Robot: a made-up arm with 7 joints. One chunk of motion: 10 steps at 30 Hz.
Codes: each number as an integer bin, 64 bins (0 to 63) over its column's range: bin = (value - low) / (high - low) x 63, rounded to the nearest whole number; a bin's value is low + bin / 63 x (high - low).
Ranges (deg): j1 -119.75..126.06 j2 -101.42..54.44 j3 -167.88..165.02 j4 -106..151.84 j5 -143.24..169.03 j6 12.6..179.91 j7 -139.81..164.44
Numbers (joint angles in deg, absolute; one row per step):
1: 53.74 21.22 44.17 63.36 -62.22 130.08 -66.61
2: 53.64 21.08 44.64 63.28 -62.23 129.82 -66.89
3: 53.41 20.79 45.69 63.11 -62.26 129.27 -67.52
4: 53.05 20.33 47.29 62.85 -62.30 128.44 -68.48
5: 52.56 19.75 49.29 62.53 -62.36 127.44 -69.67
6: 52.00 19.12 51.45 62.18 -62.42 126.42 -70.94
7: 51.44 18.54 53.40 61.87 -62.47 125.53 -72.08
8: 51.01 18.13 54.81 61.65 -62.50 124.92 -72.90
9: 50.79 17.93 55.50 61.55 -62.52 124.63 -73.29
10: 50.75 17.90 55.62 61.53 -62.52 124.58 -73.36
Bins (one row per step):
1: 44 50 40 41 16 44 15
2: 44 50 40 41 16 44 15
3: 44 49 40 41 16 44 15
4: 44 49 41 41 16 44 15
5: 44 49 41 41 16 43 15
6: 44 49 42 41 16 43 14
7: 44 48 42 41 16 43 14
8: 44 48 42 41 16 42 14
9: 44 48 42 41 16 42 14
10: 44 48 42 41 16 42 14

